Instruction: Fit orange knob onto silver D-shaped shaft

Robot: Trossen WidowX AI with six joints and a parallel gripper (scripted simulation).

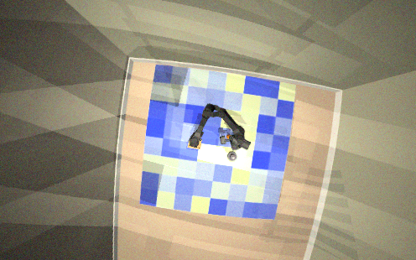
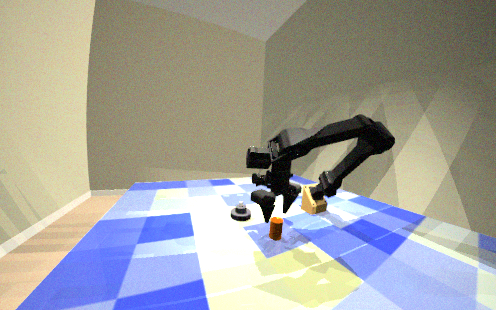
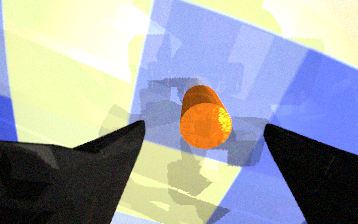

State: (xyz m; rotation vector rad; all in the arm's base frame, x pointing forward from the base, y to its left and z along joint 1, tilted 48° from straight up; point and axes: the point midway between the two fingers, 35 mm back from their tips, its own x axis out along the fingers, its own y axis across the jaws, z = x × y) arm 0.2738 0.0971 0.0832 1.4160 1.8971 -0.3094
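Right now my gripper tip is 2 cm above the orange knob. The rest, counted from my gripper tip: round dark pedestal: 16 cm to the right, 7 cm ahead, 4 cm below.
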